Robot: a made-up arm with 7 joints. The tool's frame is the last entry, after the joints.
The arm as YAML. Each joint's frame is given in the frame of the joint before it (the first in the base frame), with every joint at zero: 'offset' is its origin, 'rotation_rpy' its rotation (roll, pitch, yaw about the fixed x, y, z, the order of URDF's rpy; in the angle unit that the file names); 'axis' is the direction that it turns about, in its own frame. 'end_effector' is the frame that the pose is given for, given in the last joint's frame.
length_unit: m
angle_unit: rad
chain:
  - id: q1
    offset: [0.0, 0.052, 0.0]
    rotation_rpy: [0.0, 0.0, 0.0]
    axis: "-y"
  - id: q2
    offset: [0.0, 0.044, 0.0]
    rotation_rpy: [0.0, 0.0, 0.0]
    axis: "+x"
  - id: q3
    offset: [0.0, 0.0, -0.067]
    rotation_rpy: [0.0, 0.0, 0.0]
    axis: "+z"
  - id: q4
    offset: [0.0, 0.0, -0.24]
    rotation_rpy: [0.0, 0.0, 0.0]
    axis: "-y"
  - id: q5
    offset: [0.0, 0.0, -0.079]
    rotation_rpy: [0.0, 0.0, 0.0]
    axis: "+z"
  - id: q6
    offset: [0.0, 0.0, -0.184]
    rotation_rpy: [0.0, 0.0, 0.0]
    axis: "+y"
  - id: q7
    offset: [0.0, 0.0, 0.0]
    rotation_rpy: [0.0, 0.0, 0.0]
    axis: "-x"
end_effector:
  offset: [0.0, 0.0, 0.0]
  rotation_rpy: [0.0, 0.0, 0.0]
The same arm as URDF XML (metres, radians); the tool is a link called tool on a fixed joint. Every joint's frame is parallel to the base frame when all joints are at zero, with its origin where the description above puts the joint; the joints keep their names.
<robot name="arm">
  <link name="base"/>
  <link name="link1"/>
  <link name="link2"/>
  <link name="link3"/>
  <link name="link4"/>
  <link name="link5"/>
  <link name="link6"/>
  <link name="link7"/>
  <link name="tool"/>
  <joint name="q1" type="continuous">
    <parent link="base"/>
    <child link="link1"/>
    <origin xyz="0.0000 0.0520 0.0000" rpy="0.0000 0.0000 0.0000"/>
    <axis xyz="0 -1 0"/>
  </joint>
  <joint name="q2" type="continuous">
    <parent link="link1"/>
    <child link="link2"/>
    <origin xyz="0.0000 0.0440 0.0000" rpy="0.0000 0.0000 0.0000"/>
    <axis xyz="1 0 0"/>
  </joint>
  <joint name="q3" type="continuous">
    <parent link="link2"/>
    <child link="link3"/>
    <origin xyz="0.0000 0.0000 -0.0670" rpy="0.0000 0.0000 0.0000"/>
    <axis xyz="0 0 1"/>
  </joint>
  <joint name="q4" type="continuous">
    <parent link="link3"/>
    <child link="link4"/>
    <origin xyz="0.0000 0.0000 -0.2400" rpy="0.0000 0.0000 0.0000"/>
    <axis xyz="0 -1 0"/>
  </joint>
  <joint name="q5" type="continuous">
    <parent link="link4"/>
    <child link="link5"/>
    <origin xyz="0.0000 0.0000 -0.0790" rpy="0.0000 0.0000 0.0000"/>
    <axis xyz="0 0 1"/>
  </joint>
  <joint name="q6" type="continuous">
    <parent link="link5"/>
    <child link="link6"/>
    <origin xyz="0.0000 0.0000 -0.1840" rpy="0.0000 0.0000 0.0000"/>
    <axis xyz="0 1 0"/>
  </joint>
  <joint name="q7" type="continuous">
    <parent link="link6"/>
    <child link="link7"/>
    <origin xyz="0.0000 0.0000 0.0000" rpy="0.0000 0.0000 0.0000"/>
    <axis xyz="-1 0 0"/>
  </joint>
  <joint name="tool_fixed" type="fixed">
    <parent link="link7"/>
    <child link="tool"/>
    <origin xyz="0.0000 0.0000 0.0000" rpy="0.0000 0.0000 0.0000"/>
  </joint>
</robot>

